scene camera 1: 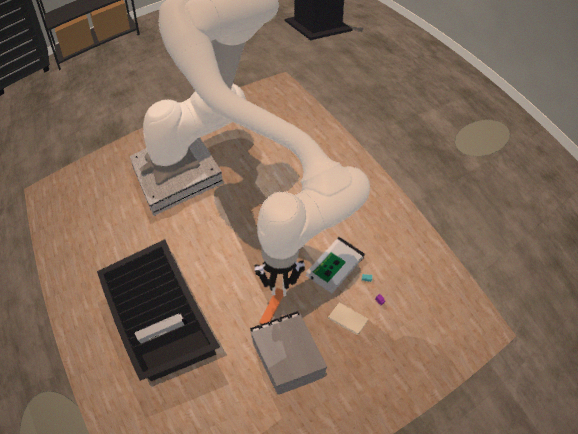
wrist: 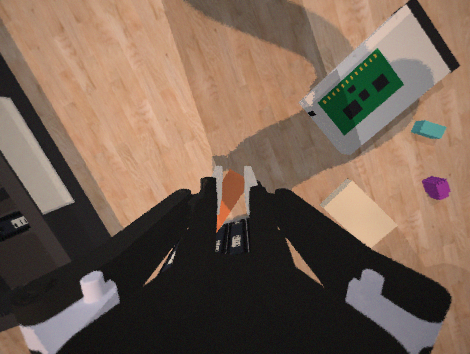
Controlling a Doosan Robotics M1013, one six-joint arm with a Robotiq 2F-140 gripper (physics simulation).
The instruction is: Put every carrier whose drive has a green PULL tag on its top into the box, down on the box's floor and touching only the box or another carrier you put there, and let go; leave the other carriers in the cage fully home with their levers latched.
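Places are measured from the arm's base along level axes (x left, y ahead, z down), in metres.
Where they show: gripper, fingertip midpoint: [scene camera 1: 278, 292] [wrist: 233, 177]; arm's base, origin of the base link: [scene camera 1: 171, 161].
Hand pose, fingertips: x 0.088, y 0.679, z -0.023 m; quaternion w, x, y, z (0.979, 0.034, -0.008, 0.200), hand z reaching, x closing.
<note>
Things, the pixels of their top centre, and the offset from my fingertips.
- orange bar, middle of its top: [wrist: 211, 221] [scene camera 1: 272, 305] dx -0.041, dy +0.035, dz -0.015 m
- grey cage, middle of its top: [scene camera 1: 287, 347] dx -0.072, dy +0.179, dz -0.029 m
- black ribbed box, middle of its top: [scene camera 1: 151, 307] dx -0.371, dy -0.130, dz -0.003 m
- light grey carrier, middle of its top: [scene camera 1: 159, 325] dx -0.371, dy -0.051, dz -0.022 m
- grey-white unit with a green circuit board, middle of its top: [wrist: 380, 82] [scene camera 1: 336, 262] dx +0.223, dy -0.031, dz +0.062 m
- cream block, middle of its top: [wrist: 360, 216] [scene camera 1: 348, 317] dx +0.155, dy +0.152, dz +0.074 m
- teal block, middle of its top: [wrist: 433, 129] [scene camera 1: 367, 276] dx +0.285, dy +0.060, dz +0.074 m
- purple block, middle of its top: [wrist: 444, 190] [scene camera 1: 381, 298] dx +0.276, dy +0.152, dz +0.067 m
My gripper [scene camera 1: 279, 292] [wrist: 233, 177] is shut on an orange bar [scene camera 1: 270, 310] [wrist: 233, 187]. The bar slants down toward the front edge of the grey cage [scene camera 1: 290, 352]; whether it touches the cage is unclear. Dark carrier fronts with pale labels [wrist: 237, 240] show beyond the fingers in the wrist view; their levers are too small to judge. The black ribbed box [scene camera 1: 189, 295] [wrist: 87, 200] stands left of the cage. One light grey carrier [scene camera 1: 160, 328] is inside it, across the ribs; its dark labelled end [wrist: 15, 222] shows in the wrist view. I cannot make out any green PULL tag.
A grey-white unit with a green circuit board [scene camera 1: 329, 267] [wrist: 361, 92] lies right of the gripper. A cream block [scene camera 1: 348, 318] [wrist: 359, 212], a teal block [scene camera 1: 367, 278] [wrist: 429, 129] and a purple block [scene camera 1: 380, 299] [wrist: 436, 187] lie near it. The arm's base plate [scene camera 1: 187, 187] is behind the box.
</note>
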